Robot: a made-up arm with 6 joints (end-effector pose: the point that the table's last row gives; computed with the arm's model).
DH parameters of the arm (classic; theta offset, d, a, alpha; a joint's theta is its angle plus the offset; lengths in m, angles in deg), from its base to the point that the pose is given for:
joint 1: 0 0.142 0 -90
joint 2: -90 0 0.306 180
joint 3: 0 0 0 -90
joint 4: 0 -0.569 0 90
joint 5: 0 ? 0 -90
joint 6: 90 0 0 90
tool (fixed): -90 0 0 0
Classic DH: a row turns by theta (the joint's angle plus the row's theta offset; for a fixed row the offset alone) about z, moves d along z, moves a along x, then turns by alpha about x.
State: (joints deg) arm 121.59 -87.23 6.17 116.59 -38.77 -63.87
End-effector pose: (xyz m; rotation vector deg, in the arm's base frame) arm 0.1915 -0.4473 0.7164 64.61 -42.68 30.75
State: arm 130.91 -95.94 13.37 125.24 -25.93 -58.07
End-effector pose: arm 0.3335 -0.5249 0.6044 70.18 -50.06 23.62
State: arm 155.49 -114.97 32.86 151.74 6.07 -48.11
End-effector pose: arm 0.6690 -0.4589 0.2521 64.89 -48.24 2.33
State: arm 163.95 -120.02 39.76 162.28 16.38 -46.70
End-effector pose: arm 0.7419 -0.3710 0.1402 57.38 -43.06 1.80
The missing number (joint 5, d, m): 0.159
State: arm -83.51 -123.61 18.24 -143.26 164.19 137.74
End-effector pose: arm 0.0539 0.6538 0.3989 74.83 -43.91 -93.93
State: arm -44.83 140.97 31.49 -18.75 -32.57 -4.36
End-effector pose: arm -0.1382 -0.0749 -0.6151 75.78 126.26 -38.70
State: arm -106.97 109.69 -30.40 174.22 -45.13 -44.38
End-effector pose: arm 0.1916 0.0859 -0.3384 -14.32 89.45 24.55
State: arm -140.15 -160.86 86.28 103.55 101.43 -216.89
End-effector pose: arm 0.1612 0.0861 -0.7314 -118.54 35.07 -41.49
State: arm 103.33 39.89 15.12 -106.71 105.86 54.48
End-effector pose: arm -0.1941 0.6211 0.0001 7.45 7.34 -8.68
